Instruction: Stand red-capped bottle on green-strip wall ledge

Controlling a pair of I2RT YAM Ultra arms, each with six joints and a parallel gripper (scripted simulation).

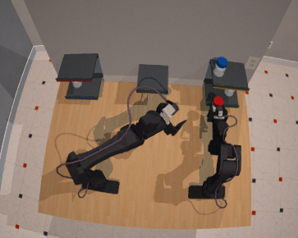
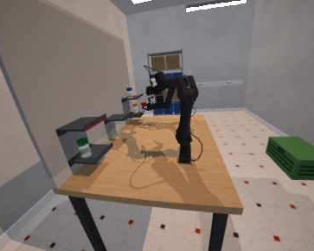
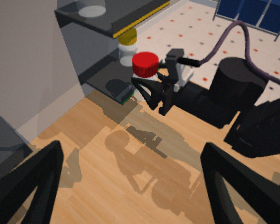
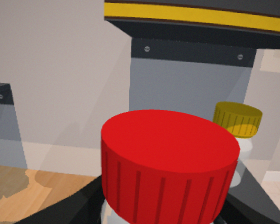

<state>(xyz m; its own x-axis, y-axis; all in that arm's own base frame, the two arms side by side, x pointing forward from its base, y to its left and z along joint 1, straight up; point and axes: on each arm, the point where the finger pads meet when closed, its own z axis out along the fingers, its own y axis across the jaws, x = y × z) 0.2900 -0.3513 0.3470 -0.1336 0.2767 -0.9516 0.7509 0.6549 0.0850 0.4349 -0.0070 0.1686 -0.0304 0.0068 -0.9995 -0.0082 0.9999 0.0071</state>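
Right now the yellow-capped bottle is 130 mm ahead of my right hand, 100 mm to the right of it and 40 mm below it. The rest, counted from my right hand: red-capped bottle: 10 mm behind, 10 mm below; blue-capped bottle: 130 mm ahead, 150 mm above; green-capped bottle: 120 mm ahead, 780 mm to the left, 40 mm below.
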